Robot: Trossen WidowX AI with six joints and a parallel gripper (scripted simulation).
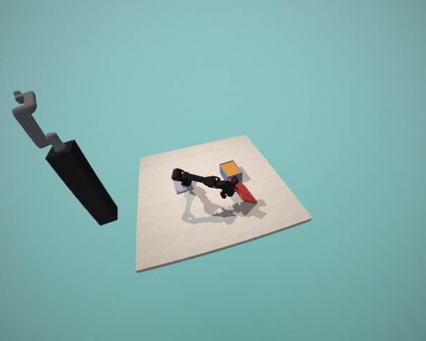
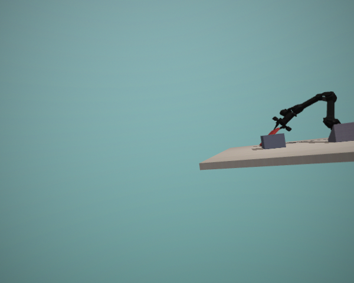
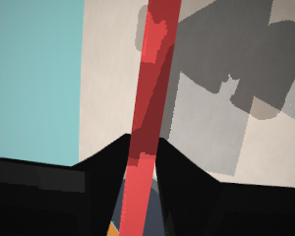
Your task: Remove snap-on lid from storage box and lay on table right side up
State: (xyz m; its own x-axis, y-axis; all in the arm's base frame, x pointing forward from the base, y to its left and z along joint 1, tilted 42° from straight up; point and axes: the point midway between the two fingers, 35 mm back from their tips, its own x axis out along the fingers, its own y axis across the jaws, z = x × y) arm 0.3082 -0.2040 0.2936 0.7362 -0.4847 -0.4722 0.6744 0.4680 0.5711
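Right now my gripper tip is 60 mm short of the red lid, 50 mm above it and 10 mm to the right of it. The rest, counted from my gripper tip: storage box 290 mm to the left, 90 mm below, 90 mm ahead.
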